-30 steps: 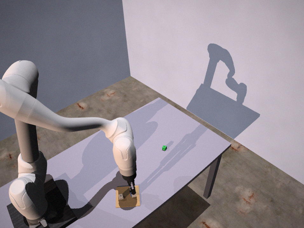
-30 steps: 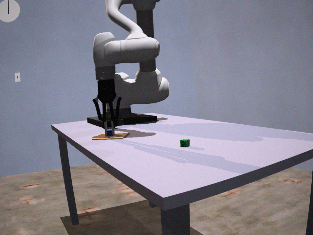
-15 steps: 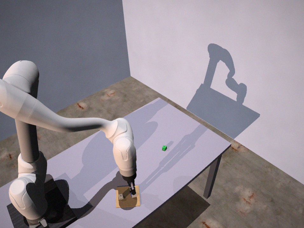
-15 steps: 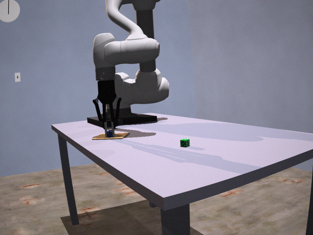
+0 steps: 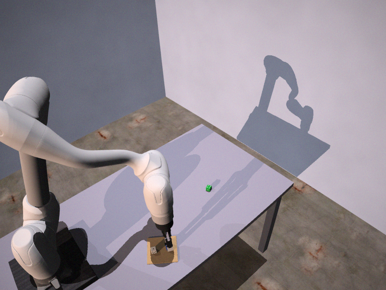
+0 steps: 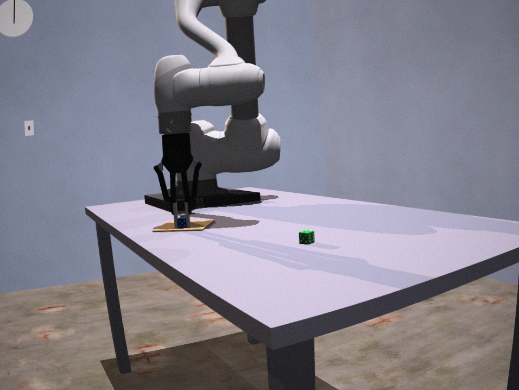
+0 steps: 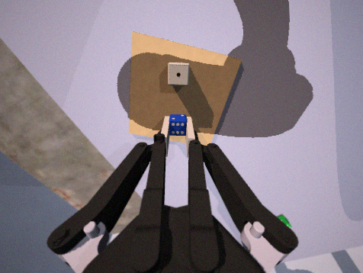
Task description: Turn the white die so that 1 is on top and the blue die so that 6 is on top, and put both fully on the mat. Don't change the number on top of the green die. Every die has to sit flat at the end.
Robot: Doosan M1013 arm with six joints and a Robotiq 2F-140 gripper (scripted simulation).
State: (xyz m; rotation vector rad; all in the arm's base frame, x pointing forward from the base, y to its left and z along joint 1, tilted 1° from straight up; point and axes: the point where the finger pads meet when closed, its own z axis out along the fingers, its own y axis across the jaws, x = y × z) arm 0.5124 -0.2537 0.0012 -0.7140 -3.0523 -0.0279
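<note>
Right now the blue die is 20 mm below my hand. The rest, counted from my hand: green die 380 mm ahead, 140 mm to the left, 30 mm below; white die 70 mm behind, 30 mm to the left, 20 mm below; tan mat 30 mm behind, 20 mm to the left, 40 mm below.
</note>
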